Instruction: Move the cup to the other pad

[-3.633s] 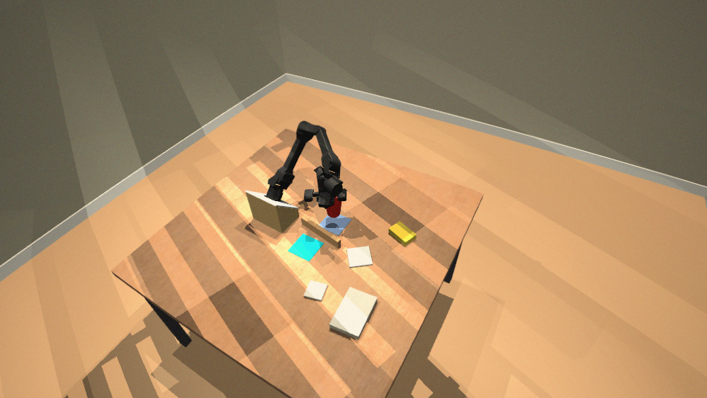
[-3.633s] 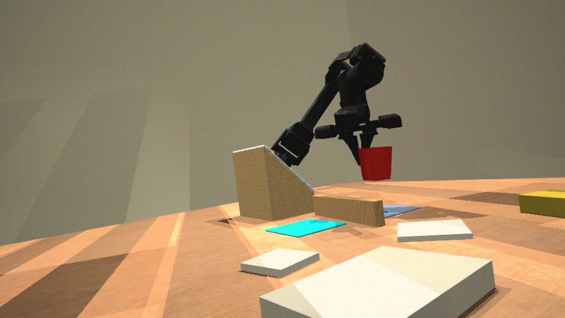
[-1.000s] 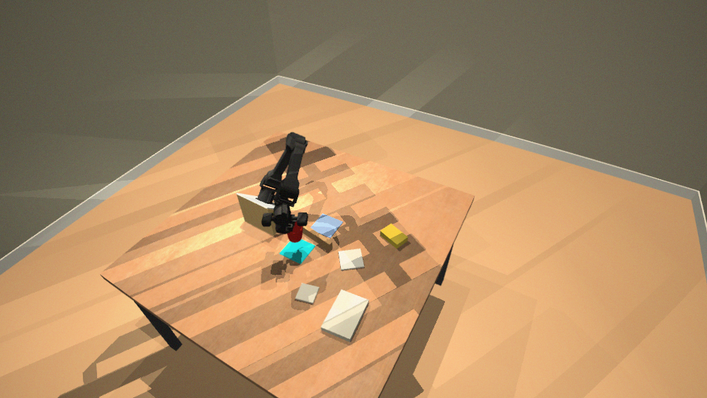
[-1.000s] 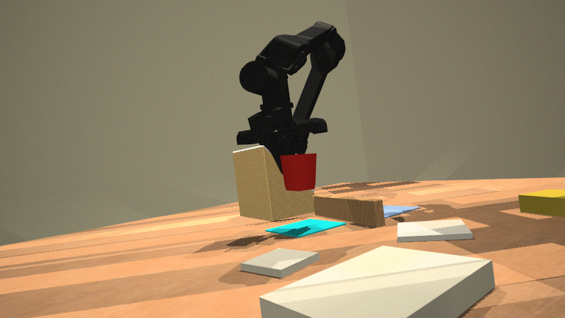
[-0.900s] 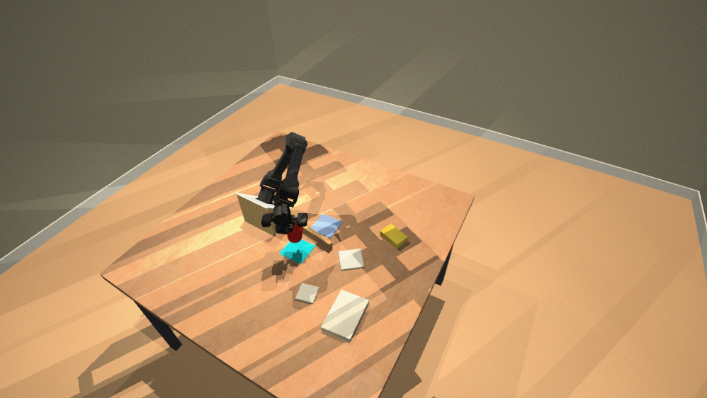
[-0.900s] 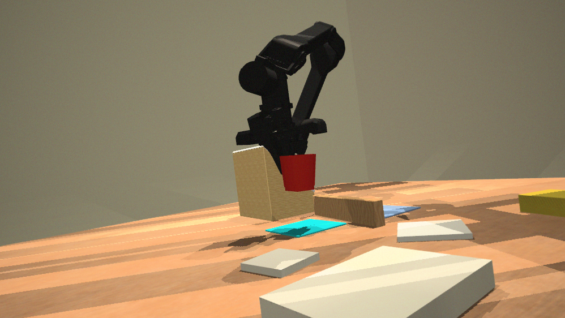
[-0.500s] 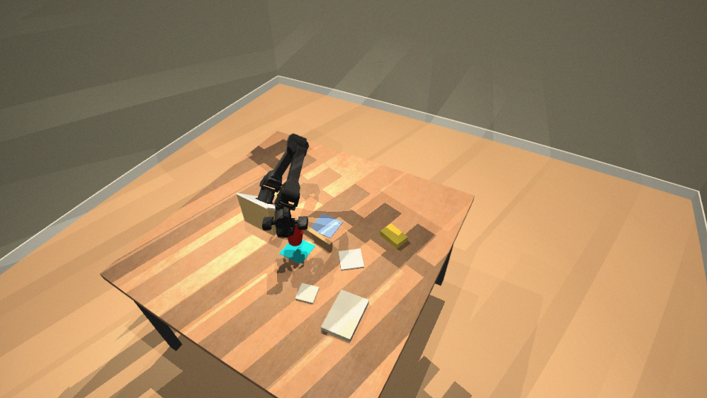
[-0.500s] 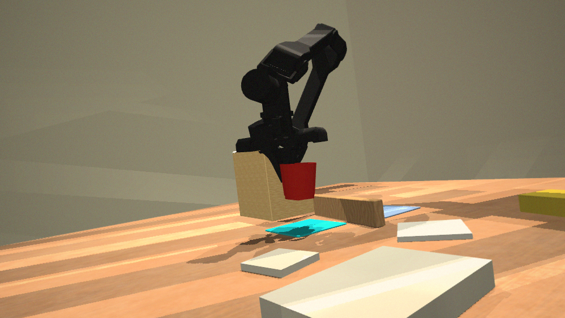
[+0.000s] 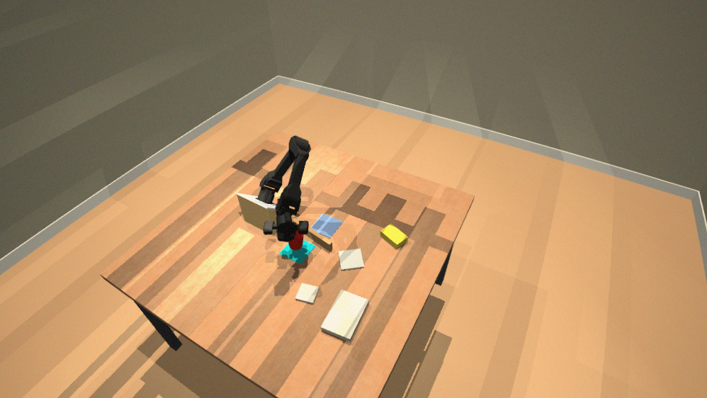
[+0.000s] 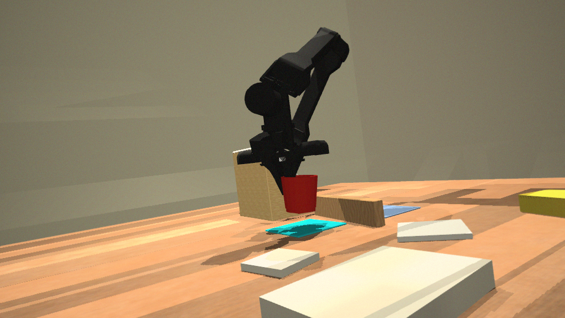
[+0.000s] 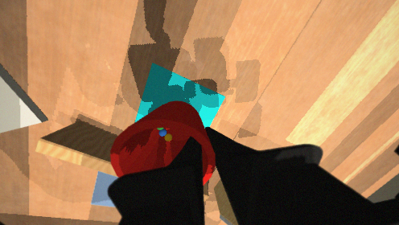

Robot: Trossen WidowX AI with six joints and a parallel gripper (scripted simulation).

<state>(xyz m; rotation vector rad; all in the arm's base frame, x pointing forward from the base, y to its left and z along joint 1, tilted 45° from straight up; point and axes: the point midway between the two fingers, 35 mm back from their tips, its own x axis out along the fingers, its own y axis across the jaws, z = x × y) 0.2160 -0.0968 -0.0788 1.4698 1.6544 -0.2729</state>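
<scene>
My gripper tip is now 11 cm to the right of the low wooden bar, 6 cm above it and 5 cm short of it. The rest, counted from my gripper tip: pale blue pad: 21 cm to the left, 8 cm below, 7 cm ahead; then red cup: 3 cm ahead, 1 cm to the left.
</scene>
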